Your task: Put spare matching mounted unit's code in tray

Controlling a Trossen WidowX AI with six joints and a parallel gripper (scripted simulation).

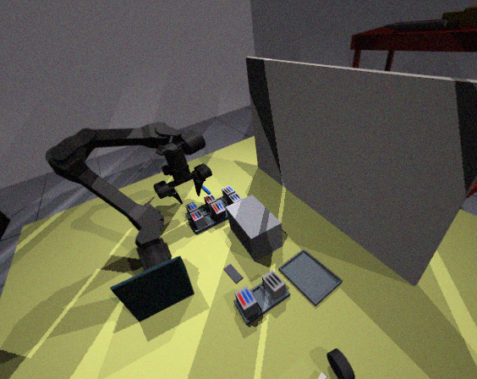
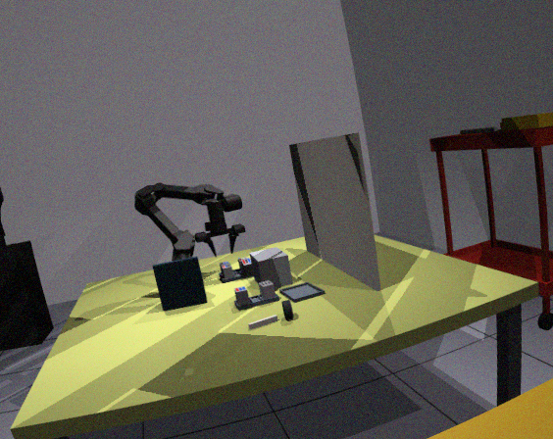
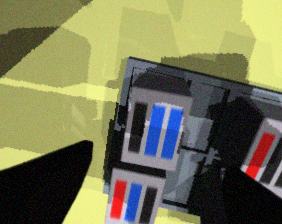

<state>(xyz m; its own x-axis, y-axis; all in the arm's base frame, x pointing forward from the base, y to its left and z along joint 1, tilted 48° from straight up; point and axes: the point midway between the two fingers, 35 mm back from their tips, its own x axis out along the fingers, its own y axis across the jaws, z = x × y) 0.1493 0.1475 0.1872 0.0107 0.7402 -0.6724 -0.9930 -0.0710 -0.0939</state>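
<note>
The grey spare block is 40 mm below my gripper tip. Also, from my gripper tip: grey-striped spare: 90 mm ahead, 390 mm to the right, 40 mm below; then rack: 50 mm ahead, 390 mm to the right, 80 mm below; then grey mounted unit: 140 mm ahead, 200 mm to the right, 30 mm below.
</note>
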